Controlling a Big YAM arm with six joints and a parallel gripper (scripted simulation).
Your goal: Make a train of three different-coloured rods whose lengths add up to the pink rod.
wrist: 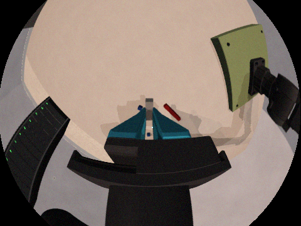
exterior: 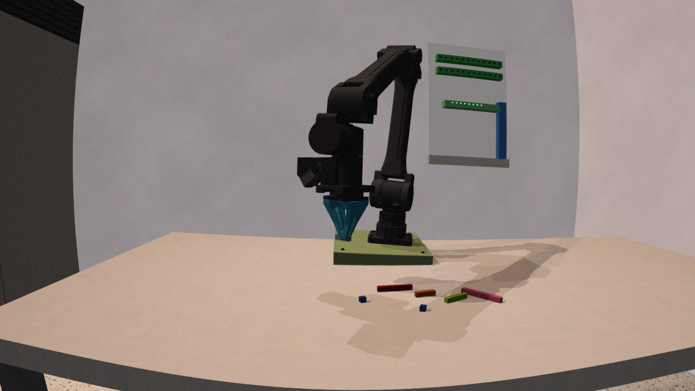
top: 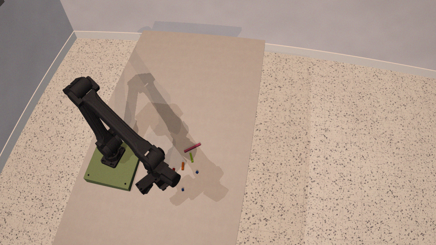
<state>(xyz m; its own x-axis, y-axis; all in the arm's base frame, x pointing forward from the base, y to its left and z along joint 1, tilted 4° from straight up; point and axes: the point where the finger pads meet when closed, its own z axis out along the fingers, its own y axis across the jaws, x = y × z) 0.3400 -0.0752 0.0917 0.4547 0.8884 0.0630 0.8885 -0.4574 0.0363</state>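
My hand is 2 cm past the red rod, 10 cm to the right of it and 11 cm above it. Round my hand: lime rod: 2 cm ahead, 21 cm to the left, 11 cm below; orange rod: 16 cm to the left, 11 cm below; grey rod: 1 cm below.
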